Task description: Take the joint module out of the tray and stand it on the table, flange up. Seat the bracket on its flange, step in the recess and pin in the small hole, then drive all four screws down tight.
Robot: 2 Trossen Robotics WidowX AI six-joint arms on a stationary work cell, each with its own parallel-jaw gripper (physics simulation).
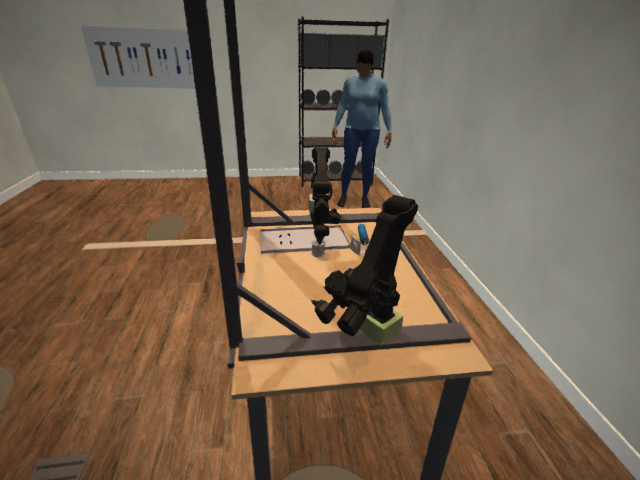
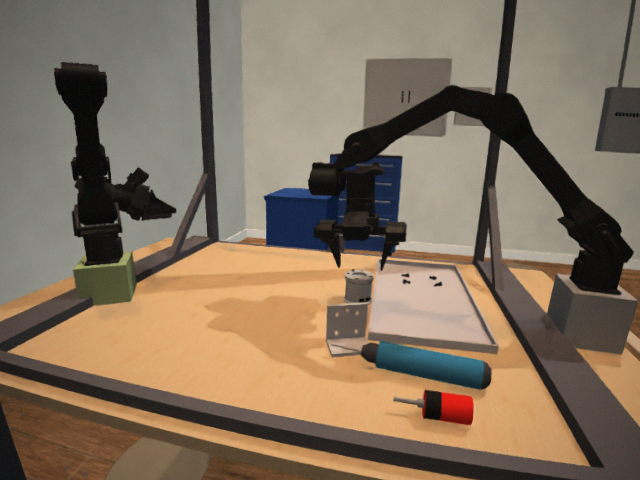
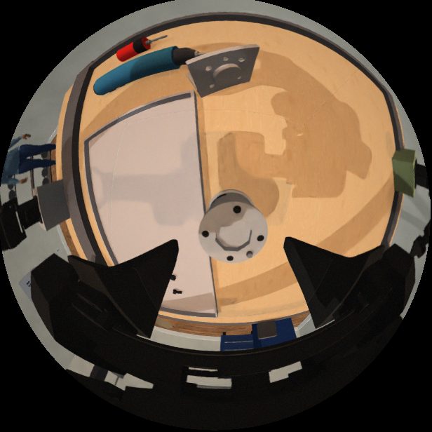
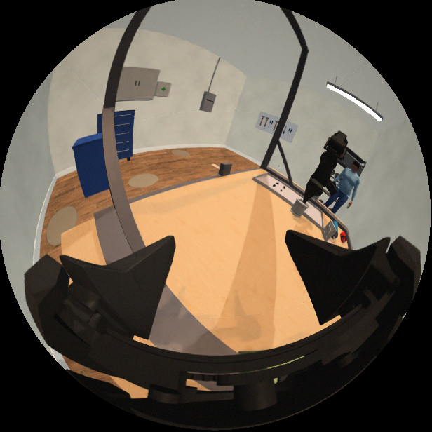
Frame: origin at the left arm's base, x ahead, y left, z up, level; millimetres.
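Seen in the pictures: left gripper, fingertip midpoint: (image 1: 318, 239) (image 2: 360, 268); right gripper, fingertip midpoint: (image 1: 320, 291) (image 2: 173, 213); left arm's base, link origin: (image 2: 593, 286); right arm's base, link origin: (image 1: 381, 314) (image 2: 104, 259).
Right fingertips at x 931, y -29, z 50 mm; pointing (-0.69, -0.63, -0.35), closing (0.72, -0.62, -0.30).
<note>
Offsets run from my right fingertips to a thing's middle.
The grey joint module @(dy +12, dx -494, dz -121 mm) (image 1: 317, 249) (image 2: 358, 286) (image 3: 233, 235) (image 4: 299, 207) stands upright on the table, flange up, beside the tray @(dy -52, dx -630, dz -145 mm) (image 2: 434, 315) (image 3: 135, 150). My left gripper (image 2: 360, 267) (image 3: 232, 244) is open and empty, pointing down just above the flange. The grey L-shaped bracket @(dy +200, dx -519, dz -118 mm) (image 1: 355, 245) (image 2: 346, 322) (image 3: 227, 72) stands on the table near the module, its holed plate upright and its round step facing the module. Several black screws @(dy -125, dx -664, dz -144 mm) (image 2: 438, 284) (image 3: 177, 291) are in the tray. My right gripper (image 2: 174, 210) (image 4: 231, 239) is open and empty, far from the parts.
A blue-handled driver @(dy +239, dx -617, dz -133 mm) (image 2: 434, 364) (image 3: 135, 72) lies by the bracket, its shaft over the bracket's base. A red and black driver @(dy +324, dx -657, dz -136 mm) (image 2: 447, 407) (image 3: 132, 50) lies beyond it. Dark frame rails border the table. A person (image 1: 363, 103) stands behind the work cell.
</note>
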